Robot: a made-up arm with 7 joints. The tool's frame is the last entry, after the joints.
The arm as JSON. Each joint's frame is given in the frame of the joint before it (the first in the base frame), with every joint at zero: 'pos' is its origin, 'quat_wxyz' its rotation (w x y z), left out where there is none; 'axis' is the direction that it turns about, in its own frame. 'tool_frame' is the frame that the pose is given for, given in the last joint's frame.
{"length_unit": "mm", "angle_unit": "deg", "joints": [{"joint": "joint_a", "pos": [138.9, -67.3, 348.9], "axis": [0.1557, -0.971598, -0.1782]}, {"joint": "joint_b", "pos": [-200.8, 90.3, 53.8], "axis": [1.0, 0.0, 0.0]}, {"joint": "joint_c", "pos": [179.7, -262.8, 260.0], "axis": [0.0, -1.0, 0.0]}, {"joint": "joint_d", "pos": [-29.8, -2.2, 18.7], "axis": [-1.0, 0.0, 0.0]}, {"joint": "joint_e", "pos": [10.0, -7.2, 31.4], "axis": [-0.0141, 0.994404, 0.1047]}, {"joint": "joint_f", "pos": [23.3, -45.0, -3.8], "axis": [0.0, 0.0, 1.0]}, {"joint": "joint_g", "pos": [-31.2, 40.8, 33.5], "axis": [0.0, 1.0, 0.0]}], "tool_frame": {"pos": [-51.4, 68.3, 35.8], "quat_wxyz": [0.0, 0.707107, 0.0, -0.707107]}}
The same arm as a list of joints. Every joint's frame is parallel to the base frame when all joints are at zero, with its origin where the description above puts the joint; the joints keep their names.
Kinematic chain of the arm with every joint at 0, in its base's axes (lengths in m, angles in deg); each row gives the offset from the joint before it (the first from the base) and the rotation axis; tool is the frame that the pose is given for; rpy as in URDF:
joint_a: xyz 0.1389 -0.0673 0.3489 axis 0.1557 -0.971598 -0.1782
joint_b: xyz -0.2008 0.0903 0.0538 axis +x
joint_c: xyz 0.1797 -0.2628 0.26 axis -y
joint_d: xyz -0.0298 -0.0022 0.0187 axis -x
joint_e: xyz 0.01 -0.0072 0.0314 axis -0.0141 0.994404 0.1047
joint_f: xyz 0.0233 -0.045 -0.0038 axis +z
joint_g: xyz -0.0312 0.0408 0.0335 axis +y
tool: xyz -0.0514 0.0683 0.0358 rpy 180 90 0

